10 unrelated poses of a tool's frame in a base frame.
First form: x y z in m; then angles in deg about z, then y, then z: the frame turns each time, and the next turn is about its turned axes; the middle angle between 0 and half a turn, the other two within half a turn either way.
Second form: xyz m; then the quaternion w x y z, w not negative. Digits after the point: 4 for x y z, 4 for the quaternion.
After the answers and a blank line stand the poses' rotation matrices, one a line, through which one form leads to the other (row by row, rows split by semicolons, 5 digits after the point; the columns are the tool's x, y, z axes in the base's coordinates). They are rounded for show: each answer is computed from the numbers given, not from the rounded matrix.
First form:
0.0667 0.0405 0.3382 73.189 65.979 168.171
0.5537 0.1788 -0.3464 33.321 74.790 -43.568
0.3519 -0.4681 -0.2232 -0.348 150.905 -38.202
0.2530 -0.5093 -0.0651 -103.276 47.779 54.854
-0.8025 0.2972 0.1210 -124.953 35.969 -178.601
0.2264 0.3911 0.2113 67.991 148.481 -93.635
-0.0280 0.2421 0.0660 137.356 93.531 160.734
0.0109 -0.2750 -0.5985 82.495 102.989 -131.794
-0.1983 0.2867 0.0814 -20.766 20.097 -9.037
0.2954 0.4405 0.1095 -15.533 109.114 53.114
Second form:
0.0667 0.0405 0.3382 0.4280 -0.4014 -0.3679 -0.7214
0.5537 0.1788 -0.3464 0.7913 -0.3776 0.4756 -0.0709
0.3519 -0.4681 -0.2232 0.2371 -0.3140 0.9156 -0.0829
0.2530 -0.5093 -0.0651 0.8339 0.3976 0.0768 -0.3750
-0.8025 0.2972 0.1210 0.8381 0.1393 -0.2755 0.4498
0.2264 0.3911 0.2113 0.2648 -0.9501 0.1537 -0.0603
-0.0280 0.2421 0.0660 0.5874 -0.1476 -0.7134 -0.3523
0.0109 -0.2750 -0.5985 0.5659 -0.7478 -0.2307 -0.2597
-0.1983 0.2867 0.0814 0.9515 0.0178 0.1736 -0.2532
0.2954 0.4405 0.1095 0.5490 0.4594 0.6728 0.1868

-0.31146 0.91280 0.26417; -0.32211 -0.36295 0.87436; 0.89400 0.18724 0.40707
0.53745 -0.24693 0.80634; -0.47149 0.70477 0.53009; -0.69918 -0.66507 0.26236
-0.69042 -0.53562 0.48625; -0.61425 0.78910 -0.00295; -0.38212 -0.30072 -0.87381
0.70700 0.68646 -0.17006; -0.56428 0.40260 -0.72077; -0.42631 0.60555 0.67199
0.44352 -0.83070 -0.33649; 0.67714 0.55654 -0.48140; 0.58717 -0.01434 0.80933
0.94551 -0.26004 0.19591; -0.32389 -0.81251 0.48468; 0.03314 -0.52173 -0.85247
-0.26629 0.62455 -0.73418; -0.20332 0.70815 0.67616; 0.94220 0.32933 -0.06159
0.75872 0.63886 0.12727; 0.05113 -0.25318 0.96607; 0.64940 -0.72647 -0.22476
0.81151 0.48808 0.32129; -0.47570 0.87113 -0.12183; -0.33935 -0.05397 0.93911
0.02483 0.41307 0.91036; 0.82325 0.50817 -0.25303; -0.56713 0.75574 -0.32745

